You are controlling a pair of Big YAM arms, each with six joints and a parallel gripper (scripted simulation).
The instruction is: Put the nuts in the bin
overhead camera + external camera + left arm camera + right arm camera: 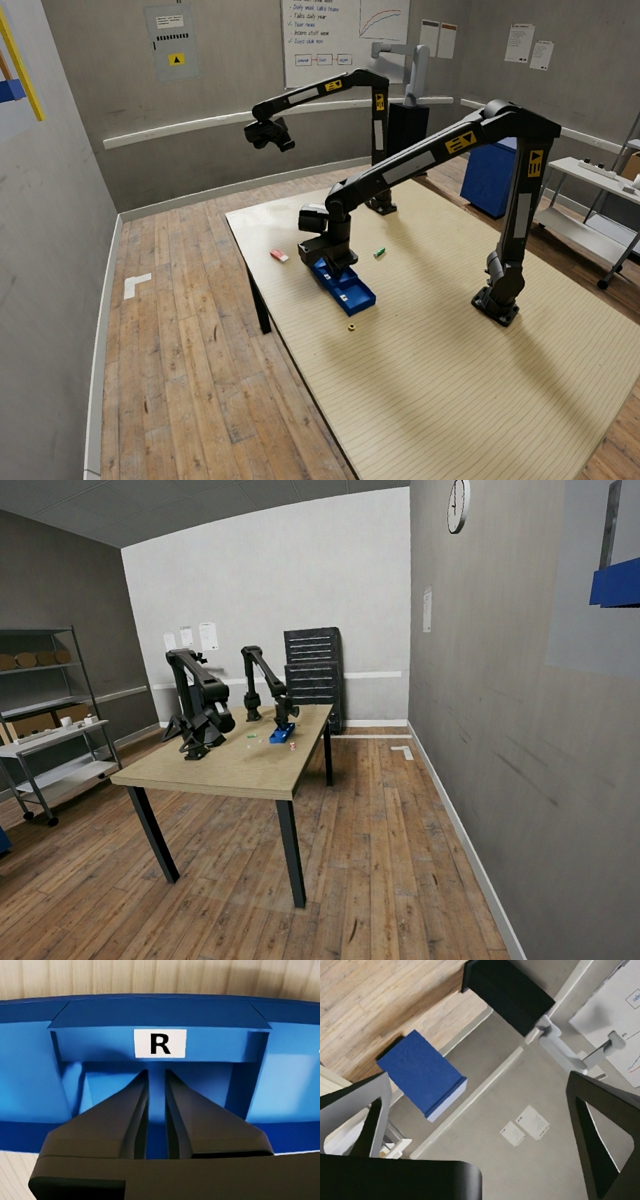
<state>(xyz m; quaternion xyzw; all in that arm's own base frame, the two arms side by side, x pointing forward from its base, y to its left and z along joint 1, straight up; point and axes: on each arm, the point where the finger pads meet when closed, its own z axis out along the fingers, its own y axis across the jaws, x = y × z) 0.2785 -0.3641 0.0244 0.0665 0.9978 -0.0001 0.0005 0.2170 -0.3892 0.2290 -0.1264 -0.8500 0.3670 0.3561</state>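
Right now the blue bin strip is 1 cm below my left hand. From my left hand the other things lie so: block: 12 cm ahead, 17 cm to the right, 2 cm below; then green battery: 18 cm behind, 6 cm to the right, 2 cm below; then yellow nut: 4 cm ahead, 16 cm to the left, 2 cm below.
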